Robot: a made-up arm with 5 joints. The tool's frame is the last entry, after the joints.
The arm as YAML. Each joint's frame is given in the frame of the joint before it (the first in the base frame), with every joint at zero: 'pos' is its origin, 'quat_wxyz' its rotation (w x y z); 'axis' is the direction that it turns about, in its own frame. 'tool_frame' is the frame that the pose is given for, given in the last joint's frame.
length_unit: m
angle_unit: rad
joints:
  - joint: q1
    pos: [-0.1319, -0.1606, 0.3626]
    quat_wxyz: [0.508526, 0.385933, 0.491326, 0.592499]
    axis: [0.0, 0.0, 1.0]
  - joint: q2
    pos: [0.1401, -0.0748, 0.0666]
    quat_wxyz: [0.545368, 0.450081, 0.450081, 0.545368]
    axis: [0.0, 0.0, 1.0]
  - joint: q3
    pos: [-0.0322, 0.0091, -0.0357]
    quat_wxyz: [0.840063, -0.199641, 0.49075, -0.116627]
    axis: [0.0, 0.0, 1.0]
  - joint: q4
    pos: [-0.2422, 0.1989, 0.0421]
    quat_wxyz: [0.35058, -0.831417, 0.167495, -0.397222]
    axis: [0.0, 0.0, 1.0]
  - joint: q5
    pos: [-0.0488, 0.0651, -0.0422]
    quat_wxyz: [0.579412, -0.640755, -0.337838, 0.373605]
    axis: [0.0, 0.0, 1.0]
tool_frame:
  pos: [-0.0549, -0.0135, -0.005]
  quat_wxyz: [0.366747, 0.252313, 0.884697, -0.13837]
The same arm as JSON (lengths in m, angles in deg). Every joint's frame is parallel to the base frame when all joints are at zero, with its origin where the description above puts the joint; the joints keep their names.
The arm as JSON. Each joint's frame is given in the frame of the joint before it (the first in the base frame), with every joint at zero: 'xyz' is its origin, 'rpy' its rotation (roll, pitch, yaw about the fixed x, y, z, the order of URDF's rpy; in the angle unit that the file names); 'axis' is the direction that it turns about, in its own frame. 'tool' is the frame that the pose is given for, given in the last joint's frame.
{"units": {"length": "m", "angle": "deg"}, "joints": [{"name": "q1", "type": "revolute", "origin": {"xyz": [-0.1319, -0.1606, 0.3626], "rpy": [0.0, 0.0, 0.0]}, "axis": [0.957035, 0.189707, 0.219308]}, {"name": "q2", "type": "revolute", "origin": {"xyz": [0.0545, 0.1502, -0.0642], "rpy": [0.0, 0.0, 0.0]}, "axis": [0.0, 1.0, 0.0]}, {"name": "q3", "type": "revolute", "origin": {"xyz": [0.0161, -0.0357, -0.0294], "rpy": [0.0, 0.0, 0.0]}, "axis": [0.020801, 0.438616, 0.898434]}, {"name": "q4", "type": "revolute", "origin": {"xyz": [0.2931, 0.1174, -0.0172], "rpy": [0.0, 0.0, 0.0]}, "axis": [0.0, -1.0, 0.0]}, {"name": "q5", "type": "revolute", "origin": {"xyz": [-0.0023, 0.0422, -0.0813], "rpy": [0.0, 0.0, 0.0]}, "axis": [0.375915, 0.049402, -0.925336]}], "tool": {"origin": {"xyz": [0.048, -0.0185, 0.0239], "rpy": [-11.87, -66.36, 39.49]}}}
